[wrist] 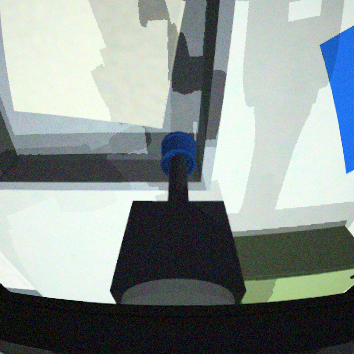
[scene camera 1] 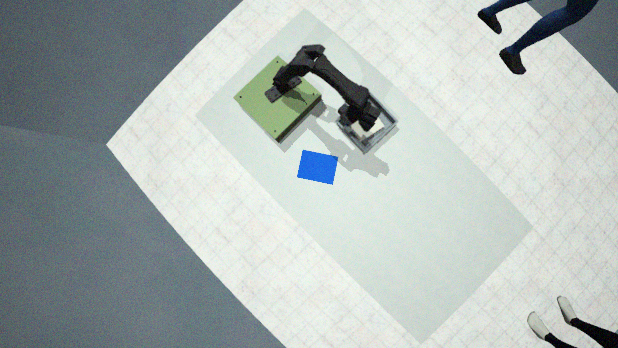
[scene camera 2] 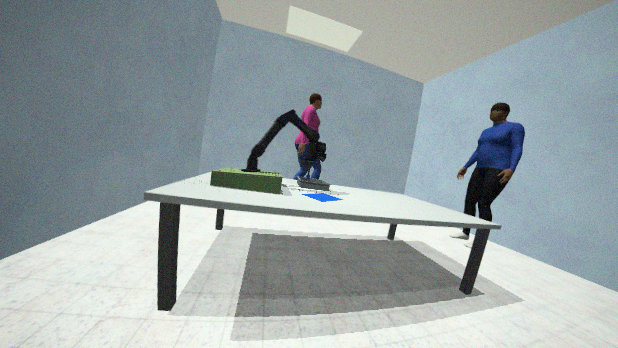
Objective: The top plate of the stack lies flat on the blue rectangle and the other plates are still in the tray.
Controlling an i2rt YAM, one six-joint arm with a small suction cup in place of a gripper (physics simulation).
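Places are measured from the arm's base along level axes (x ahead, y left, z up), in metres.
Where they show: hand at its tool point: (wrist: 177, 147) (scene camera 2: 307, 178); arm's base at its link origin: (scene camera 1: 283, 87) (scene camera 2: 251, 171).
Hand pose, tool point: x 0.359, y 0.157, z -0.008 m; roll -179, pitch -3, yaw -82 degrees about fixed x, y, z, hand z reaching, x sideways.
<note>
Things, the pixels of their centre, and the offset from my tool point. "spot": a spot on its surface instead. Level surfaces: height alone.
- grey tray at the middle of its body: (wrist: 79, 71) (scene camera 1: 366, 122) (scene camera 2: 312, 183) dx +0.046, dy +0.092, dz -0.039 m
- cream plate at the middle of its body: (wrist: 84, 55) (scene camera 1: 366, 125) dx +0.060, dy +0.087, dz -0.042 m
- flat blue rectangle at a spot on its surface: (wrist: 341, 95) spot: dx +0.063, dy -0.188, dz -0.064 m
- table at its surface level: dz -0.064 m
The grey tray (scene camera 1: 364, 149) (scene camera 2: 316, 184) (wrist: 60, 170) stands on the table beside the green block. A cream plate (wrist: 50, 65), the top one in view, lies inside it; the arm partly covers it in scene camera 1. Plates below it cannot be told apart. The flat blue rectangle (scene camera 1: 317, 167) (scene camera 2: 322, 197) (wrist: 341, 95) lies on the table with no plate on it. My gripper, a blue suction cup (wrist: 178, 142), points down over the tray's corner area, off the plate's near corner in the wrist view. Suction is on and no plate hangs from it. Its height above the tray is hard to tell.
The arm's base stands on a green block (scene camera 1: 270, 110) (scene camera 2: 245, 181) (wrist: 300, 252), close to the tray and the blue rectangle. The tray's raised walls surround the plate. Two people (scene camera 2: 310, 120) (scene camera 2: 500, 145) stand beyond the table (scene camera 2: 400, 210).
</note>
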